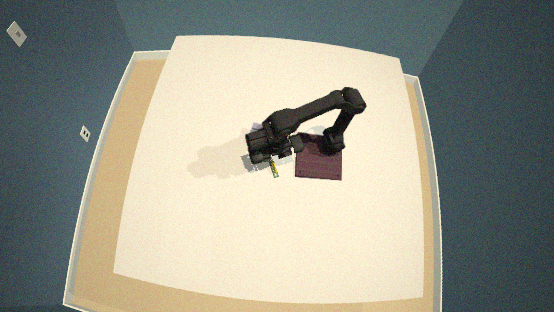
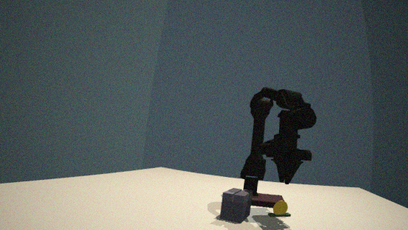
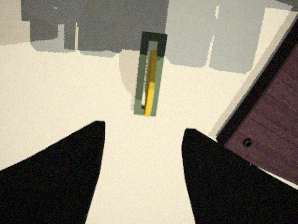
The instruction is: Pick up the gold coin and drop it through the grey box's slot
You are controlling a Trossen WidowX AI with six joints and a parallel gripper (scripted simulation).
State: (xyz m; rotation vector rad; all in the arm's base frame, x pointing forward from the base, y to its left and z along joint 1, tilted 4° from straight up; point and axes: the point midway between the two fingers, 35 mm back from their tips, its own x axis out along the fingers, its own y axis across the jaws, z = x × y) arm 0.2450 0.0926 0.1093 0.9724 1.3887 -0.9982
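Right now the gold coin is 8 cm below my gripper tip.
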